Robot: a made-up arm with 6 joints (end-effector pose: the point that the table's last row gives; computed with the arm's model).
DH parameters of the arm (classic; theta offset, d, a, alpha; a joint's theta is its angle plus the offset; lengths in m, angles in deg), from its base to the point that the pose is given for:
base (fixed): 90 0.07 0 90
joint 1: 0 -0.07 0.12 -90
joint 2: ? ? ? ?
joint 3: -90 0.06 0.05 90
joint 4: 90 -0.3 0.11 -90
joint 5: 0 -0.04 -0.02 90
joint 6: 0 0.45 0.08 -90
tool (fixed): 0 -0.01 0 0
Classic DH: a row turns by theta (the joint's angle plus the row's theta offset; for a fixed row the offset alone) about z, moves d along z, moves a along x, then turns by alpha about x.
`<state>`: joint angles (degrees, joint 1 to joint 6).
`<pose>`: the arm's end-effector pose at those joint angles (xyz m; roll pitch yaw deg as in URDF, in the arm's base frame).
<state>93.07 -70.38 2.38 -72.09 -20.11 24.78</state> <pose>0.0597 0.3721 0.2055 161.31 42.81 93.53</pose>
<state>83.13 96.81 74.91 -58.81 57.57 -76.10</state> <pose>-0.8704 0.4240 0.2545 -29.75 55.53 -166.12</pose>
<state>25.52 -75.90 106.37 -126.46 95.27 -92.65</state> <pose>0.4085 0.5147 0.4338 -37.65 -5.09 137.38</pose>
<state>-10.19 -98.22 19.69 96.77 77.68 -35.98</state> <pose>0.2283 0.0329 0.3248 -83.72 -36.91 -43.92</pose>
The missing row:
joint 2: 0 -0.31 0.26 90
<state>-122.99 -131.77 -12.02 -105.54 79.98 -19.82</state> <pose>0.3437 -0.7603 0.5983 -7.23 -24.04 -2.73</pose>
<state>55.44 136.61 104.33 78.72 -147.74 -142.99</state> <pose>-0.2969 -0.3126 0.3659 -112.64 -70.97 106.04</pose>
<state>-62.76 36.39 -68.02 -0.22 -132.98 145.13</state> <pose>-0.4367 -0.6340 -0.7526 135.43 82.84 87.52</pose>
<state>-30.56 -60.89 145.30 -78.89 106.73 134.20</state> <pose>0.2854 0.2812 0.3531 -125.05 5.74 -29.04</pose>
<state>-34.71 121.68 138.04 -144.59 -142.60 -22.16</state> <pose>0.0865 0.3576 -0.1648 86.09 74.57 -121.41</pose>
